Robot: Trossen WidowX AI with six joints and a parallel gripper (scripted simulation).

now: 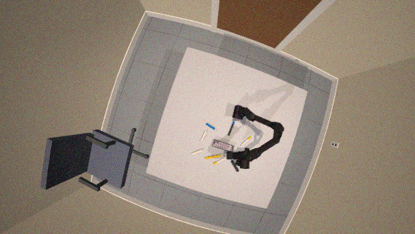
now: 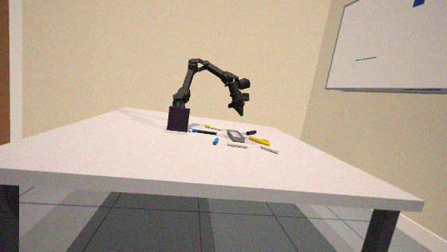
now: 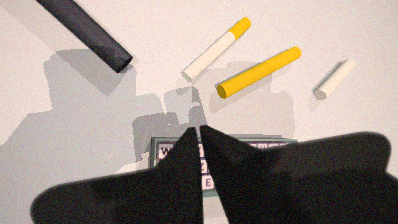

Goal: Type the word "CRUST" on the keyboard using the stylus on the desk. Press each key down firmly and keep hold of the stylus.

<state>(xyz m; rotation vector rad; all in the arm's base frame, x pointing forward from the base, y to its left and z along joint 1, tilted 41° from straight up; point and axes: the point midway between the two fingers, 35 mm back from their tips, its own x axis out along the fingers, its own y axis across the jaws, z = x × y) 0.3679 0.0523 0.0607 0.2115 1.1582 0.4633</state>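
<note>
My gripper tip is 160 mm past the blue stylus, 230 mm to the left of it and 110 mm above it. Also, from my gripper tip: stylus tip (150 mm behind, 200 mm to the right, 110 mm below); then black cylinder (100 mm ahead, 90 mm to the left, 110 mm below); then yellow pen (90 mm ahead, 140 mm to the right, 110 mm below).
</note>
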